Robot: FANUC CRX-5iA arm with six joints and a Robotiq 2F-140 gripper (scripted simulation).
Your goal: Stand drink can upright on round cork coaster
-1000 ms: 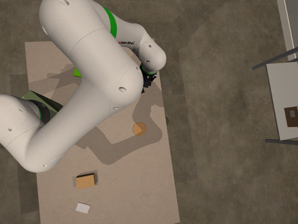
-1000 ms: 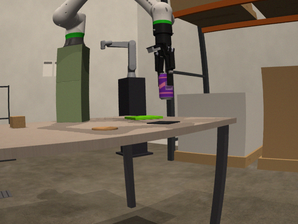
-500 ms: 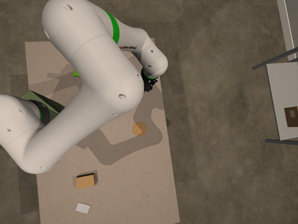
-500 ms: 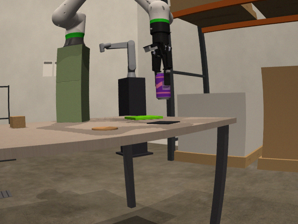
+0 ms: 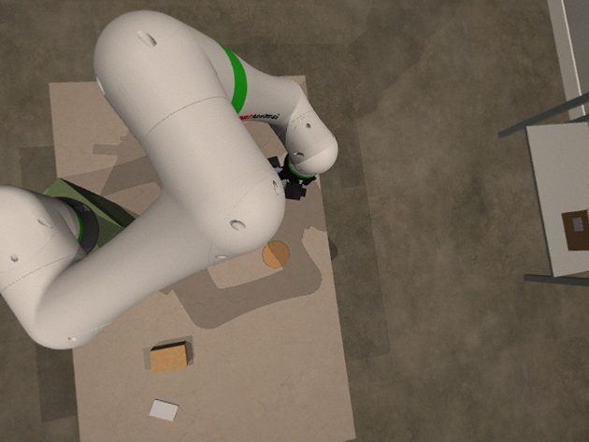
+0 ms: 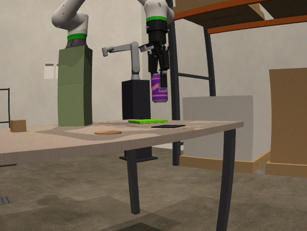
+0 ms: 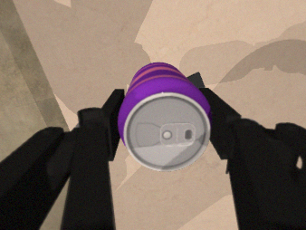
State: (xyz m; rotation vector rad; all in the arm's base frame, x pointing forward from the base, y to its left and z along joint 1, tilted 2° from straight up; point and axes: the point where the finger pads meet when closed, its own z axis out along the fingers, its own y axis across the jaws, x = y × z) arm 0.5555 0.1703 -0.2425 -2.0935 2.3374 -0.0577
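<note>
Now: hand 1 cm past the round cork coaster, 24 cm to the left of it and 19 cm above it. Also, from my hand: purple drink can: 3 cm below; then flat green square: 38 cm behind, 21 cm to the left, 19 cm below; then dark square coaster: 3 cm behind, 7 cm to the left, 19 cm below.
</note>
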